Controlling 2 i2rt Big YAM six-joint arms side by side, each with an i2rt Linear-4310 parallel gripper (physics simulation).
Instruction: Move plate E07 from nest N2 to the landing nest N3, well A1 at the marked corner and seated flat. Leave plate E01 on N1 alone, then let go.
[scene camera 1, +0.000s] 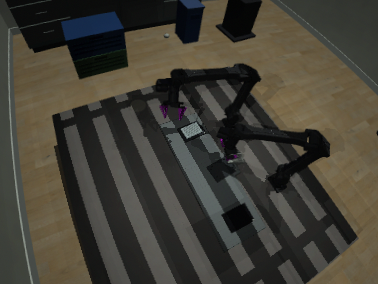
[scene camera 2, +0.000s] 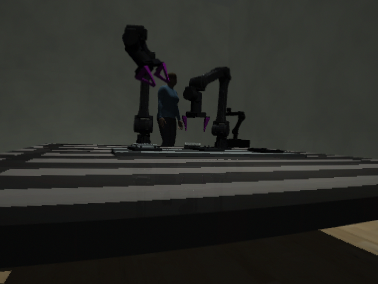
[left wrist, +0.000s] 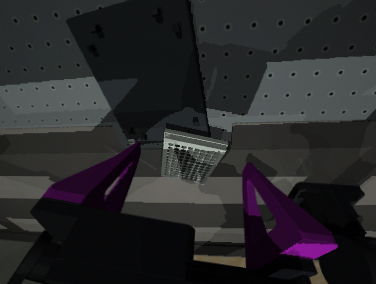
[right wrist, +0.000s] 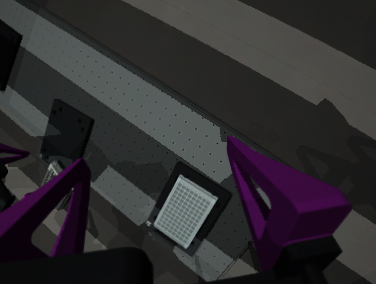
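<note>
Plate E07 (left wrist: 192, 156) (scene camera 2: 192, 144) (right wrist: 51, 172) is pale, with many wells. It leans tilted at the edge of the dark middle nest N2 (left wrist: 145, 70) (right wrist: 67, 130) (scene camera 1: 220, 171), partly beyond the perforated board. My left gripper (left wrist: 193, 157) (scene camera 2: 195, 131) is open above the plate, not touching it. Plate E01 (scene camera 1: 192, 131) (right wrist: 185, 212) lies flat on nest N1 (right wrist: 222, 192). My right gripper (scene camera 1: 173, 118) (scene camera 2: 160, 83) (right wrist: 157, 153) is open and empty, high near N1. Landing nest N3 (scene camera 1: 238, 217) is dark and bare. The marked corner cannot be made out.
The long perforated board (scene camera 1: 192, 170) (right wrist: 150, 107) carries the nests on a striped table (scene camera 1: 107, 175). The two arms reach in from the right in scene camera 1, close together. A person (scene camera 2: 169, 110) stands behind the table. Blue cabinets (scene camera 1: 95, 37) stand on the floor beyond.
</note>
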